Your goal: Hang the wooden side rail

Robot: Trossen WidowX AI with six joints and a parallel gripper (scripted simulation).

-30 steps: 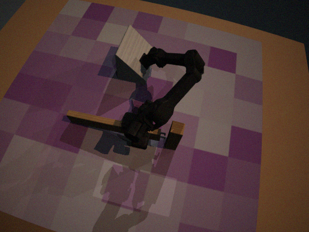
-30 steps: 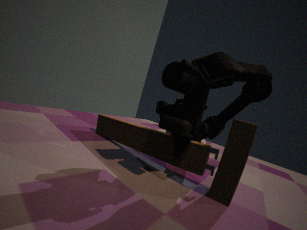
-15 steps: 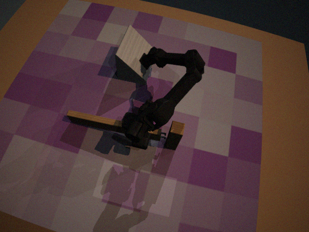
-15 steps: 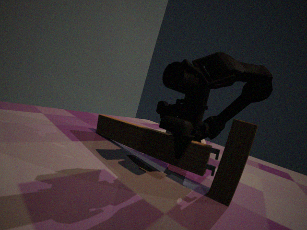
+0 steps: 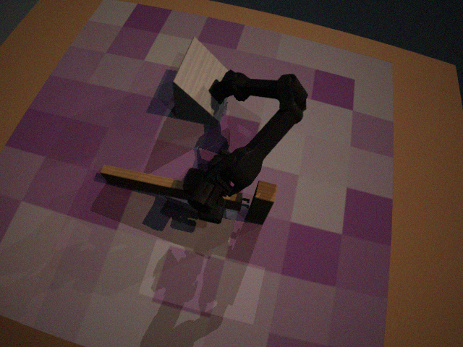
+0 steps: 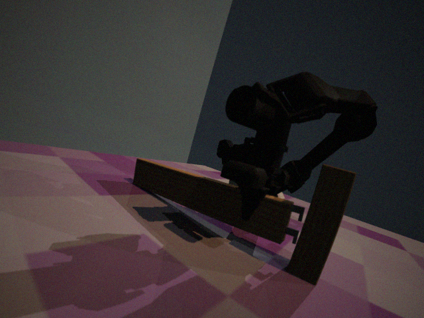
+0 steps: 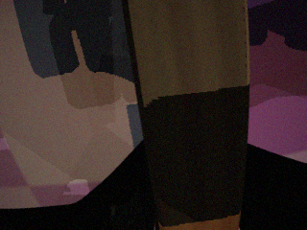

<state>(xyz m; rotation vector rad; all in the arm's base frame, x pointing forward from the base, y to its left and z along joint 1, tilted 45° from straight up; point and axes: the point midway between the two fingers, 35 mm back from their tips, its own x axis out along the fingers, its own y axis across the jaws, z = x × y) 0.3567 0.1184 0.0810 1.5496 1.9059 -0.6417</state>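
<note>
Right now my gripper tip is 20 mm past the headboard post, 120 mm to the right of it and 40 mm below it.
</note>
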